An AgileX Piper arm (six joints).
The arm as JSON. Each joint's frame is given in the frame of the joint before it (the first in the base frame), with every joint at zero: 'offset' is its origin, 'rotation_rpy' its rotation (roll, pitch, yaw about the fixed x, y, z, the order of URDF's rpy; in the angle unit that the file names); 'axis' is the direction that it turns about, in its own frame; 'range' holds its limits. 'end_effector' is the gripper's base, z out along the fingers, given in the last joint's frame.
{
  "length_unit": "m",
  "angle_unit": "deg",
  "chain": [
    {
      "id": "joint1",
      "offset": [
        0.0,
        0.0,
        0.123
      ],
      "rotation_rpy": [
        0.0,
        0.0,
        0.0
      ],
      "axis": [
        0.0,
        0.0,
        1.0
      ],
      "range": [
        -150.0,
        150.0
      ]
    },
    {
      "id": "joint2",
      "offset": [
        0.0,
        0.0,
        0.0
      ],
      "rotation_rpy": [
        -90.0,
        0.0,
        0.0
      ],
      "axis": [
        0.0,
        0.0,
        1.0
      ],
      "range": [
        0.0,
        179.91
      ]
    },
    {
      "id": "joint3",
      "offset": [
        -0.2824,
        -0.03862,
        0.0
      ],
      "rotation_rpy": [
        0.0,
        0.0,
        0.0
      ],
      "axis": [
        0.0,
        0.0,
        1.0
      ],
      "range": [
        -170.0,
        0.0
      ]
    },
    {
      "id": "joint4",
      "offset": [
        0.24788,
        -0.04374,
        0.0
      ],
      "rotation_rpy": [
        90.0,
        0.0,
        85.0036
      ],
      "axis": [
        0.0,
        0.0,
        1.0
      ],
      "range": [
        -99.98,
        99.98
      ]
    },
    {
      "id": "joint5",
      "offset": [
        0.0,
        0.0,
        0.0
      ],
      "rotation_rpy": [
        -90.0,
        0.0,
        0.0
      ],
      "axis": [
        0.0,
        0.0,
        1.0
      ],
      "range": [
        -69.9,
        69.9
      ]
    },
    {
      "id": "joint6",
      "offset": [
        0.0,
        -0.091,
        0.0
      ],
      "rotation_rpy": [
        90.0,
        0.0,
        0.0
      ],
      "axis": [
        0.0,
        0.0,
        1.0
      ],
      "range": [
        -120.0,
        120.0
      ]
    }
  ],
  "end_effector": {
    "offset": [
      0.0,
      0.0,
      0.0
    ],
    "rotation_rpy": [
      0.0,
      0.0,
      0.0
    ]
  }
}
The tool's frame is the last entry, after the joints.
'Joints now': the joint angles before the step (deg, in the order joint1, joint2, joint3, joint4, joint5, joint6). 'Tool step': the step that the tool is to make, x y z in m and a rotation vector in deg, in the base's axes. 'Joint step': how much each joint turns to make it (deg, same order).
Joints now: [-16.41 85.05 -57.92 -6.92 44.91 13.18]
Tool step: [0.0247 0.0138 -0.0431 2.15 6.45 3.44]
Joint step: [3.63 8.78 -0.49 0.34 -1.50 0.20]
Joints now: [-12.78 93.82 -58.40 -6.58 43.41 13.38]
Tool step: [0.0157 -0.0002 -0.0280 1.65 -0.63 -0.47]
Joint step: [0.16 5.47 0.00 1.64 -5.74 0.23]
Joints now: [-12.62 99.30 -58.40 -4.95 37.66 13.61]
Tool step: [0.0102 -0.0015 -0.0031 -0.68 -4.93 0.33]
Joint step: [0.00 1.11 -0.05 0.14 -6.04 0.00]
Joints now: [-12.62 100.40 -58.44 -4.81 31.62 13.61]
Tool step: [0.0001 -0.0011 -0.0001 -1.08 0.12 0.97]
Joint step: [0.00 0.04 0.01 -1.27 -0.18 -0.21]
